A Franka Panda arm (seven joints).
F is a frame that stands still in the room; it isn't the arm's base.
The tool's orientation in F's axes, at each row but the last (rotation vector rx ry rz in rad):
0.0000, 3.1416, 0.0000
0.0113, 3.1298, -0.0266
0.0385, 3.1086, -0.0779
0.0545, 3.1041, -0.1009
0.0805, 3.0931, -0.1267
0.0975, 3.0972, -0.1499
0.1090, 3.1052, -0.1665
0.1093, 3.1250, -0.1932
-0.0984, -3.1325, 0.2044
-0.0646, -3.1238, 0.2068
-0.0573, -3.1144, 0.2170
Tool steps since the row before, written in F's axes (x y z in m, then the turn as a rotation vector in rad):
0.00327, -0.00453, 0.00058, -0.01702, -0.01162, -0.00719
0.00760, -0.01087, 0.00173, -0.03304, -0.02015, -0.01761
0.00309, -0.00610, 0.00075, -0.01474, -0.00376, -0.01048
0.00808, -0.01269, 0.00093, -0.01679, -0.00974, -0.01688
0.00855, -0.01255, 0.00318, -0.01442, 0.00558, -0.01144
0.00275, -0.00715, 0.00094, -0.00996, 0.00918, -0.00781
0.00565, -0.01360, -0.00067, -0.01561, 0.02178, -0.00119
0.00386, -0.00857, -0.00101, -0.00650, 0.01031, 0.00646
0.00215, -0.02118, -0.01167, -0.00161, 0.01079, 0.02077
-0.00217, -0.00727, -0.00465, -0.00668, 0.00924, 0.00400
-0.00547, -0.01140, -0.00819, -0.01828, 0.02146, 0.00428
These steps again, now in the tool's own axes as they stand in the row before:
-0.00327, -0.00453, -0.00058, 0.01702, -0.01162, 0.00719
-0.00770, -0.01084, -0.00146, 0.03310, -0.02009, 0.01757
-0.00326, -0.00605, -0.00034, 0.01498, -0.00361, 0.01019
-0.00853, -0.01242, 0.00018, 0.01705, -0.00924, 0.01690
-0.00931, -0.01229, -0.00176, 0.01520, 0.00570, 0.01031
-0.00322, -0.00701, -0.00014, 0.01082, 0.00922, 0.00651
-0.00654, -0.01301, 0.00228, 0.01709, 0.02061, -0.00157
-0.00443, -0.00809, 0.00208, 0.00711, 0.00896, -0.00771
-0.00343, -0.01931, 0.01431, 0.00222, 0.00788, -0.02199
0.00183, -0.00667, 0.00559, 0.00709, 0.00835, -0.00509
0.00490, -0.01034, 0.00980, 0.01915, 0.02000, -0.00681

